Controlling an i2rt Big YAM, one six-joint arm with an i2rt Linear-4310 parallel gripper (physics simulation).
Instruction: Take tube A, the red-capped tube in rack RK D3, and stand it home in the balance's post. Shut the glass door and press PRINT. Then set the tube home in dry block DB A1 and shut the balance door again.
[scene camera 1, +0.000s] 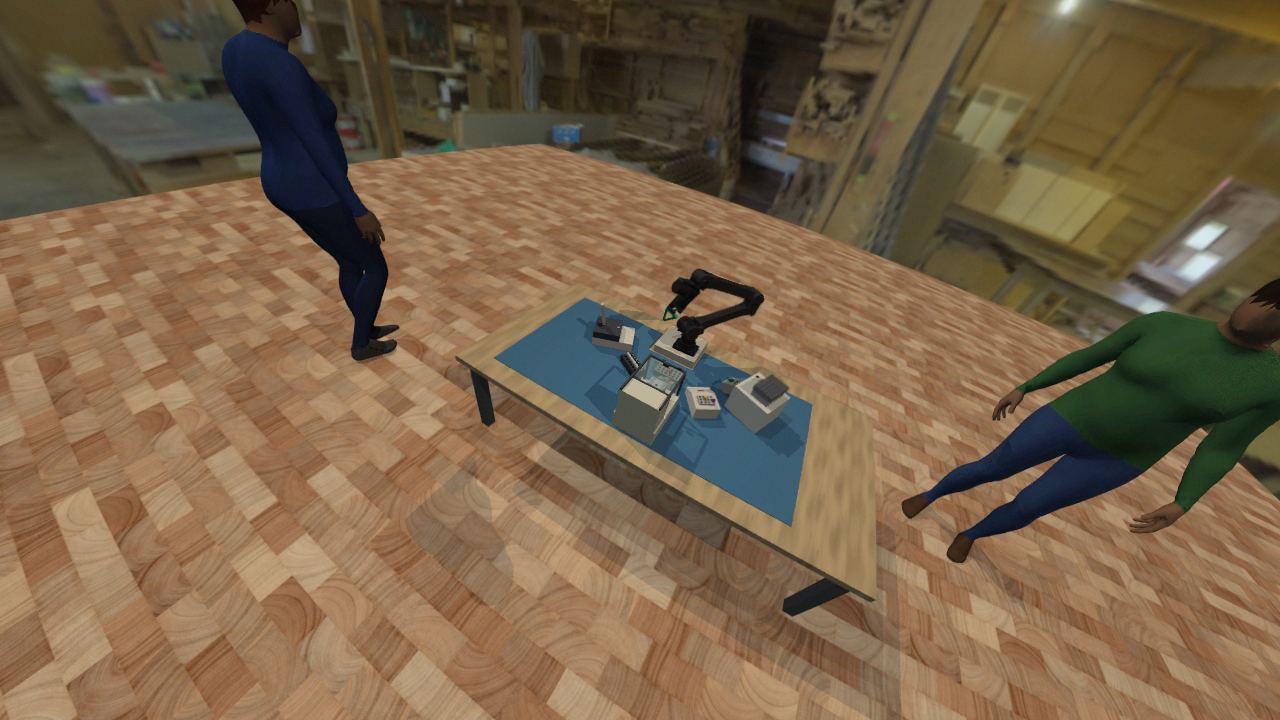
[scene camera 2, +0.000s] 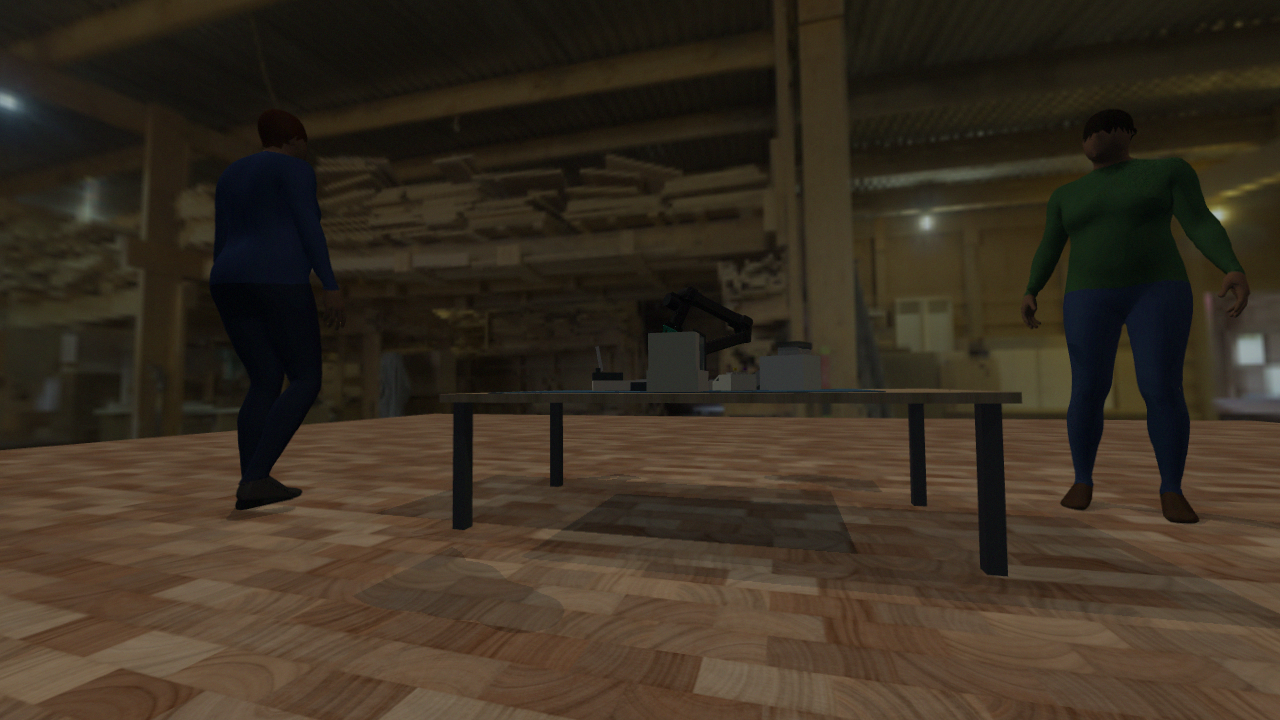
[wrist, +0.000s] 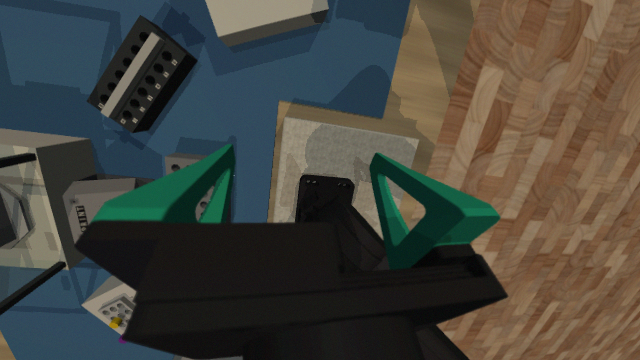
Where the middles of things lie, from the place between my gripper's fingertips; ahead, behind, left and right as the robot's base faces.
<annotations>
The balance (scene camera 1: 646, 400) is 430 mm ahead of my hand, 140 mm to the left of it and 100 mm below it.
</annotations>
